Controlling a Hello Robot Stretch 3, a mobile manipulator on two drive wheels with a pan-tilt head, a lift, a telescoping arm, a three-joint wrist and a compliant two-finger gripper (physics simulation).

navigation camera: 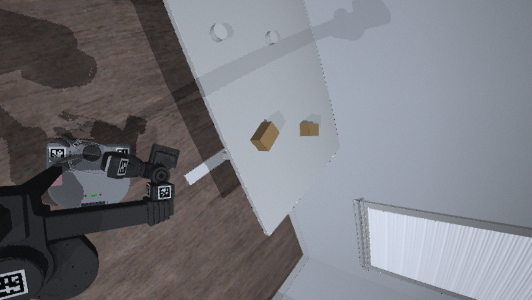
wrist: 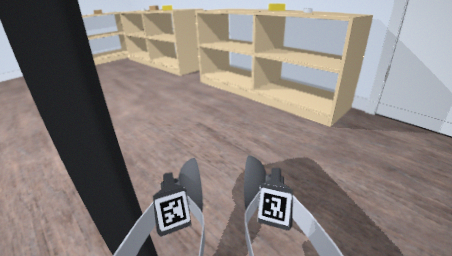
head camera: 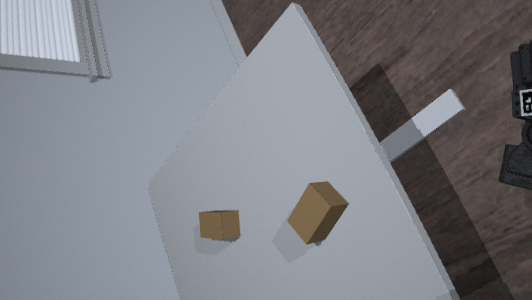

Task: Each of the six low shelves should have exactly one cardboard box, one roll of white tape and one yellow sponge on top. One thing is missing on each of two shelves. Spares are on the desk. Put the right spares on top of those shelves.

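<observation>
My gripper [wrist: 222, 175] is open and empty above the floor, facing low shelves. A small cardboard box [head camera: 220, 225] [navigation camera: 309, 129] and a larger cardboard box [head camera: 318, 213] [navigation camera: 264, 136] stand on the desk [head camera: 280, 115] [navigation camera: 280, 175]. Two rolls of white tape [navigation camera: 220, 32] [navigation camera: 271, 37] lie farther along it. In the wrist view, the right low shelf [wrist: 352, 70] bears a yellow sponge [wrist: 276, 7] and a white roll [wrist: 308, 10]; no box shows there. The middle shelf [wrist: 187, 42] bears a box [wrist: 153, 8] and a yellow sponge [wrist: 167, 7]. The left shelf [wrist: 106, 36] bears a box [wrist: 98, 11].
A white desk foot [head camera: 440, 112] [navigation camera: 205, 167] sticks out over the wooden floor beside the desk. A wall with a blind-covered window [head camera: 40, 30] [navigation camera: 430, 250] stands beyond the desk. The black mast [wrist: 65, 110] crosses the left of the wrist view.
</observation>
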